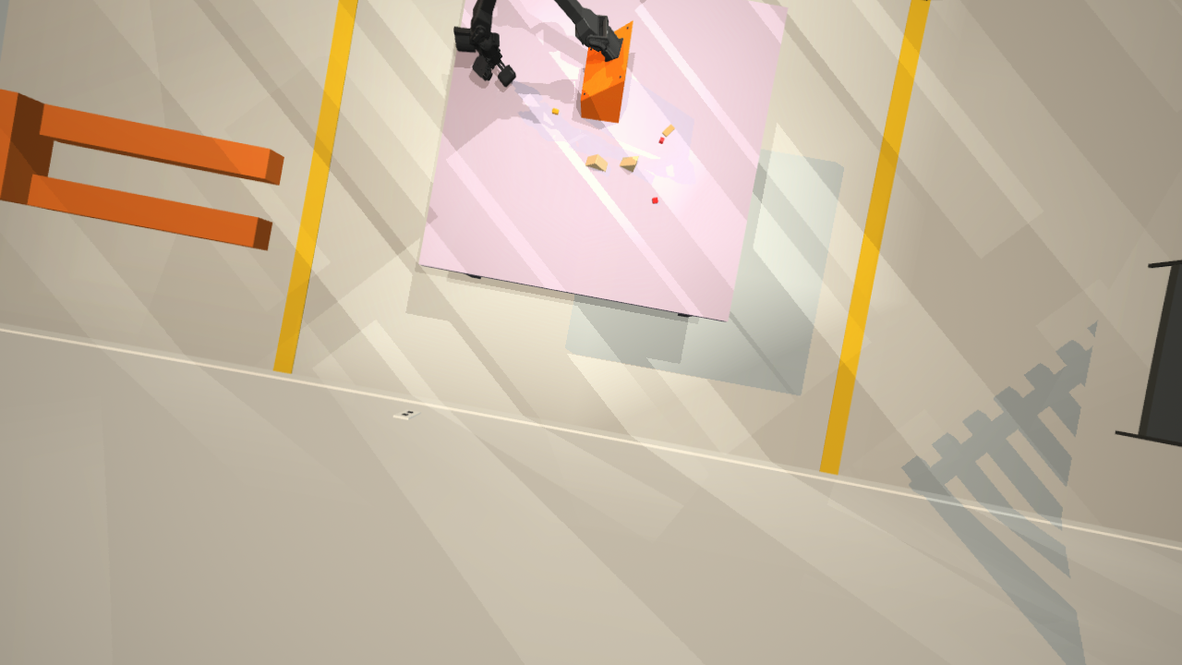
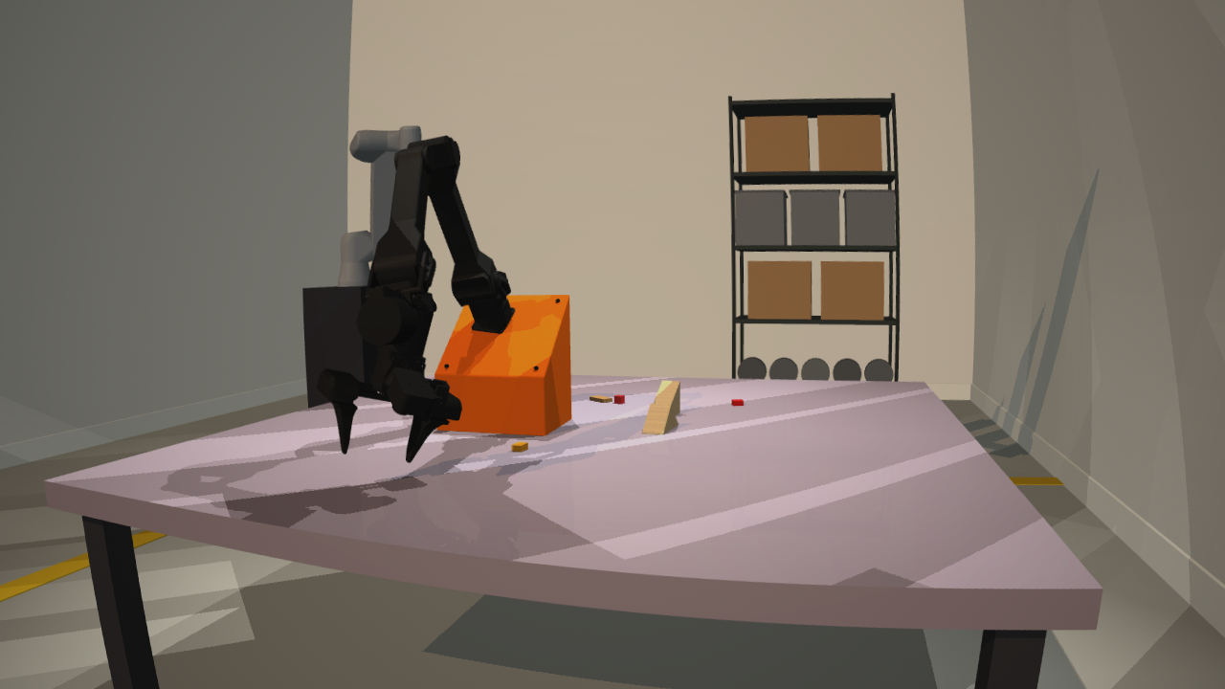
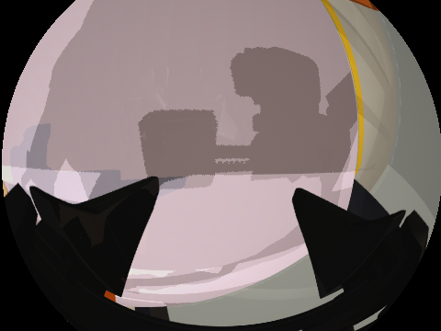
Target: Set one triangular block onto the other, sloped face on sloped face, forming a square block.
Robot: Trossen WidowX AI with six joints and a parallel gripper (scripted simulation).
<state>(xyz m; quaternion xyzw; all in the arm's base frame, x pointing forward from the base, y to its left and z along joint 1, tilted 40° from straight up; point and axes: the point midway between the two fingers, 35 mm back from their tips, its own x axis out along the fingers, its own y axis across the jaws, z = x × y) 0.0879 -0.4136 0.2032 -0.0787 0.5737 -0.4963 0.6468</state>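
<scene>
Right now my gripper tip is 26 cm to the right of the orange cube, 8 cm short of it and 3 cm above it. Also, from my gripper tip: flat piece: 73 cm to the left, 3 cm below, 3 cm ahead; then red cube: 71 cm to the left, 8 cm ahead, 3 cm below.
</scene>
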